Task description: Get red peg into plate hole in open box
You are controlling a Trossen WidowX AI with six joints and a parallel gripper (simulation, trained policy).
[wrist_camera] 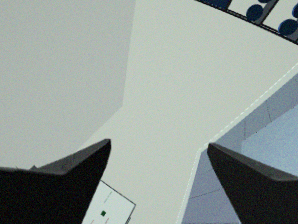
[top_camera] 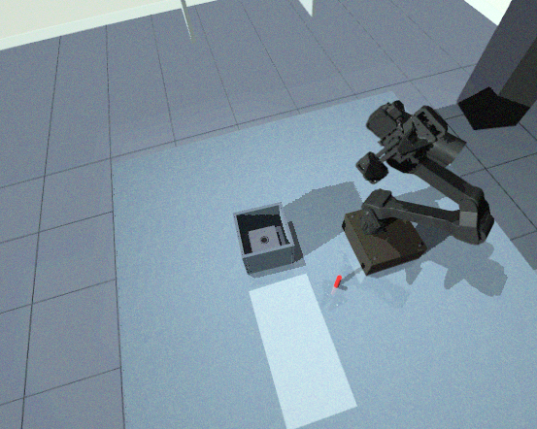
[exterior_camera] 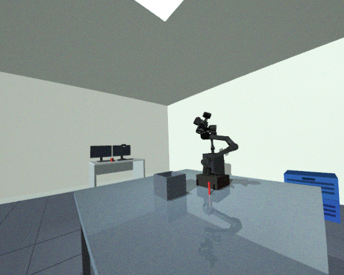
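Now: gripper tip 2 cm short of the red peg, 5 cm to the right of it and 49 cm above it. The rest, counted from my gripper tip: grey plate 24 cm ahead, 11 cm to the right, 48 cm below.
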